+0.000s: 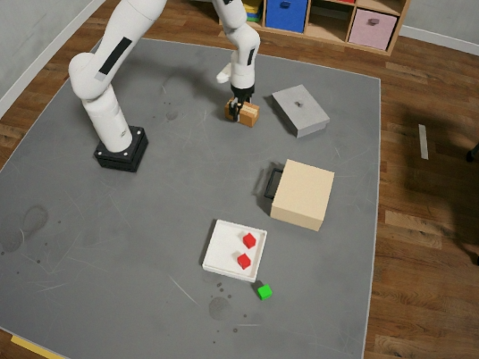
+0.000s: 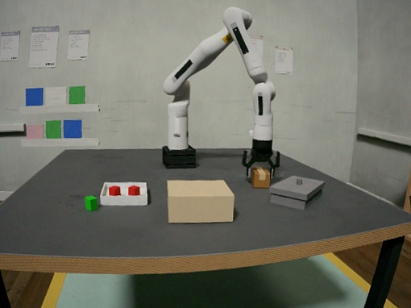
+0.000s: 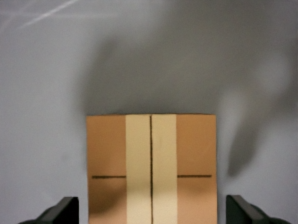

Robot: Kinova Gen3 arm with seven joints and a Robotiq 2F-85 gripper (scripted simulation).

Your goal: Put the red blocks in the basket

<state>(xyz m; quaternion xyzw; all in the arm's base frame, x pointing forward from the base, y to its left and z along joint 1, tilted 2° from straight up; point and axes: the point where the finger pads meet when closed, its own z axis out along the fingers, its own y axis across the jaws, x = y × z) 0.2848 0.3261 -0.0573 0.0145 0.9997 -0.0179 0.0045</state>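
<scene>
Now: hand right at the cardboard box. Round my hand: blue block (2 cm behind, 2 cm below); then lid (18 cm ahead, 10 cm to the left, 1 cm above); then metal box (18 cm ahead, 10 cm to the left, 1 cm below).
</scene>
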